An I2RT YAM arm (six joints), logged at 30 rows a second.
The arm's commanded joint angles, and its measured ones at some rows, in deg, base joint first. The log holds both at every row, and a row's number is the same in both.
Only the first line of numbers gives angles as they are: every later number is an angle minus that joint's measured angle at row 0.
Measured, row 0:
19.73 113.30 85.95 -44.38 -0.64 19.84
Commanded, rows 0 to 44:
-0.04 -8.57 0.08 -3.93 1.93 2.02
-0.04 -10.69 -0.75 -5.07 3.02 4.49
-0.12 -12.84 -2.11 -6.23 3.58 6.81
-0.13 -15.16 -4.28 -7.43 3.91 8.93
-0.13 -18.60 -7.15 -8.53 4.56 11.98
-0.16 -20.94 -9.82 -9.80 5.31 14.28
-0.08 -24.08 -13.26 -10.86 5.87 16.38
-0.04 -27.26 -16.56 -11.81 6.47 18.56
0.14 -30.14 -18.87 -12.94 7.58 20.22
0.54 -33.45 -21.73 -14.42 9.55 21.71
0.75 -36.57 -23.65 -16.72 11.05 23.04
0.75 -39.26 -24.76 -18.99 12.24 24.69
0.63 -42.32 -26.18 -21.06 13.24 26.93
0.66 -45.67 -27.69 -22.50 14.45 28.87
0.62 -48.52 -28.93 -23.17 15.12 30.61
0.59 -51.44 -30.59 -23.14 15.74 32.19
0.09 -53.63 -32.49 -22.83 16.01 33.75
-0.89 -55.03 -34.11 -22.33 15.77 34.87
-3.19 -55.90 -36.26 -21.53 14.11 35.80
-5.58 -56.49 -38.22 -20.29 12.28 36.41
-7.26 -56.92 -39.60 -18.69 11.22 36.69
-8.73 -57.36 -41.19 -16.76 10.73 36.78
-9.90 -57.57 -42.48 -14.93 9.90 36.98
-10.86 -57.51 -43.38 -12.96 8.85 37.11
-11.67 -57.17 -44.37 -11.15 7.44 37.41
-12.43 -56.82 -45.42 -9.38 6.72 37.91
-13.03 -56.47 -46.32 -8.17 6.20 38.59
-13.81 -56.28 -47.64 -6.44 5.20 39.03
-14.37 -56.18 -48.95 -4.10 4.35 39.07
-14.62 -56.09 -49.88 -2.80 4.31 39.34
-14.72 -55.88 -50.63 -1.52 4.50 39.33
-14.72 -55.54 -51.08 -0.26 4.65 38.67
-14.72 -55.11 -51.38 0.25 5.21 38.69
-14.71 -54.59 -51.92 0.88 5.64 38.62
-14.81 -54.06 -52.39 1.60 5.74 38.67
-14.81 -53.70 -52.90 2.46 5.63 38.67
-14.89 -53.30 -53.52 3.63 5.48 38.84
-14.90 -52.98 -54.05 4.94 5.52 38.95
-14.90 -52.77 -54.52 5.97 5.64 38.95
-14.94 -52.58 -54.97 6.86 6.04 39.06
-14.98 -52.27 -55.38 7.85 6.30 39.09
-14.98 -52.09 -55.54 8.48 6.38 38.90
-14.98 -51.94 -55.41 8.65 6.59 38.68
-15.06 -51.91 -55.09 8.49 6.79 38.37
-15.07 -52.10 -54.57 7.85 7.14 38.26
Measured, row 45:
-14.80 -52.09 -55.01 5.99 5.68 38.46
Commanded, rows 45 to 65:
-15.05 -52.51 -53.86 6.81 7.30 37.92
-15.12 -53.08 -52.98 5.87 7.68 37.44
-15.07 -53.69 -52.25 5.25 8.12 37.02
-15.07 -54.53 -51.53 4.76 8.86 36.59
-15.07 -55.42 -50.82 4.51 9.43 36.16
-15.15 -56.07 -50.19 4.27 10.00 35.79
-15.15 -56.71 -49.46 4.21 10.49 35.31
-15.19 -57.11 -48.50 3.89 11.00 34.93
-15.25 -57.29 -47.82 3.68 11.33 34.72
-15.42 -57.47 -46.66 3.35 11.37 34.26
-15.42 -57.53 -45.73 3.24 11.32 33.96
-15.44 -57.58 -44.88 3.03 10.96 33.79
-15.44 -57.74 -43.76 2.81 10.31 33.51
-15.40 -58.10 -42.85 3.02 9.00 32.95
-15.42 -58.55 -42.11 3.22 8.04 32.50
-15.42 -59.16 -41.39 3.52 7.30 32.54
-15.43 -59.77 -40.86 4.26 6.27 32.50
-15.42 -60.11 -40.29 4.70 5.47 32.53
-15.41 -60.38 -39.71 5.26 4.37 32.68
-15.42 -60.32 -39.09 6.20 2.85 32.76
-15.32 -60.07 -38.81 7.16 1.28 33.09
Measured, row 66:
-15.24 -59.50 -41.18 5.14 5.11 33.46
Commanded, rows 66 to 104:
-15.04 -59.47 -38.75 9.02 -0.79 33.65
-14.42 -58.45 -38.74 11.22 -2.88 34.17
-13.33 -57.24 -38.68 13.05 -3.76 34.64
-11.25 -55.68 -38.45 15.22 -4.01 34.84
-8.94 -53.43 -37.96 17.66 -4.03 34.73
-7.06 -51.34 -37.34 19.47 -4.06 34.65
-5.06 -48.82 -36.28 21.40 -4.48 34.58
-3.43 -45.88 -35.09 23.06 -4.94 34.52
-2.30 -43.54 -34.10 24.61 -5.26 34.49
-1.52 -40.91 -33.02 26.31 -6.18 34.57
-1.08 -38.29 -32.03 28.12 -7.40 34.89
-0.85 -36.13 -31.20 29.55 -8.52 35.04
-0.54 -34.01 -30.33 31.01 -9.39 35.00
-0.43 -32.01 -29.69 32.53 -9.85 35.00
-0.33 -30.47 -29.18 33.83 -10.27 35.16
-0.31 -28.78 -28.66 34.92 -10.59 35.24
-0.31 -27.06 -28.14 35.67 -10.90 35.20
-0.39 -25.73 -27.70 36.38 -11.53 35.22
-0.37 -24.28 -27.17 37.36 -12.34 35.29
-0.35 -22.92 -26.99 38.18 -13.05 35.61
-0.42 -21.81 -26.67 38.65 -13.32 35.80
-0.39 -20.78 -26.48 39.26 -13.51 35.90
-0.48 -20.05 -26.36 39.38 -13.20 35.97
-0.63 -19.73 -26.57 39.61 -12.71 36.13
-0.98 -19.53 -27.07 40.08 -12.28 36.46
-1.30 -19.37 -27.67 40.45 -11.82 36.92
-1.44 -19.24 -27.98 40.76 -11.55 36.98
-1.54 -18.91 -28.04 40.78 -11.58 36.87
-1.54 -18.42 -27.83 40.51 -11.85 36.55
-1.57 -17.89 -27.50 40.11 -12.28 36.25
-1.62 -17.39 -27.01 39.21 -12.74 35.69
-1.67 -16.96 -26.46 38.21 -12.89 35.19
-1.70 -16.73 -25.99 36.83 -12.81 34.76
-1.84 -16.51 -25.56 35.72 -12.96 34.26
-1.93 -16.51 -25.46 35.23 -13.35 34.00
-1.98 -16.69 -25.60 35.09 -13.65 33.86
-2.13 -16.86 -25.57 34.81 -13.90 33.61
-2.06 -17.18 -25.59 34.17 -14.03 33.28
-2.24 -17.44 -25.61 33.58 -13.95 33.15
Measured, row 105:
-1.91 -16.97 -27.45 35.95 -13.08 34.57
